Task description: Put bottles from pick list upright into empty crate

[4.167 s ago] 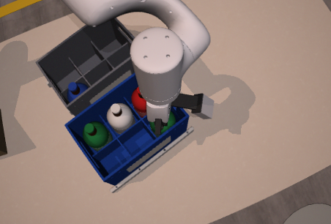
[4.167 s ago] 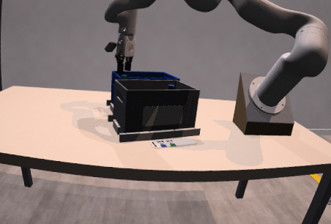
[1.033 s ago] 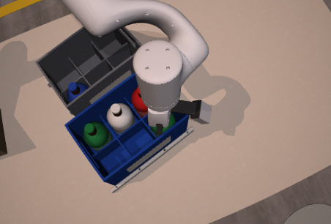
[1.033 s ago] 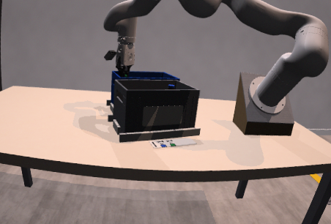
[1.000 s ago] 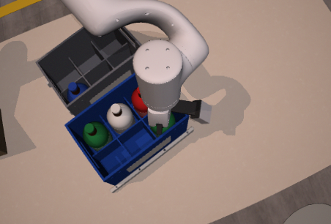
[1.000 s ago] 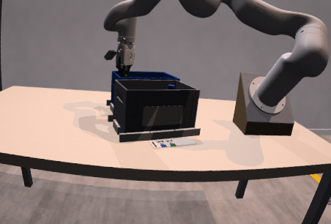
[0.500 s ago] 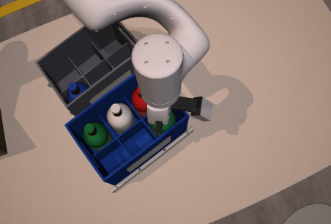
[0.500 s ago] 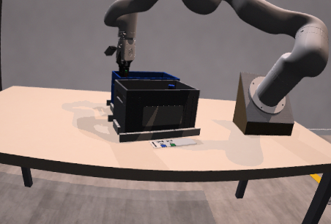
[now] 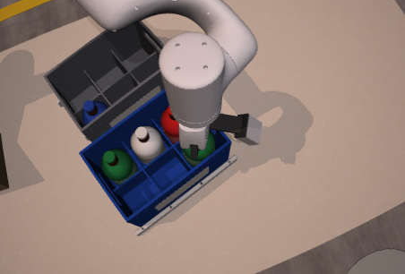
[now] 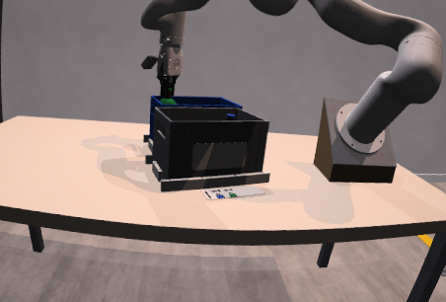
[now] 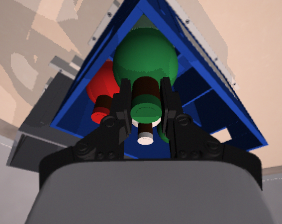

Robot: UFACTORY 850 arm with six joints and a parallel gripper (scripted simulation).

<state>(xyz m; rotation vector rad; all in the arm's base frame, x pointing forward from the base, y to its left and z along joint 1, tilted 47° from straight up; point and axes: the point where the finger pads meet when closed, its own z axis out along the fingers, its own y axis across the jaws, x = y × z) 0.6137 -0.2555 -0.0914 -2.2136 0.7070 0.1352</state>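
Now: the green-label bottle 7 cm below my hand. From my hand the other things lie so: white bottle 12 cm below, 10 cm behind, 7 cm to the left; blue crate 12 cm below, 10 cm behind, 2 cm to the left; red-label bottle 12 cm below, 9 cm to the left, 2 cm behind.
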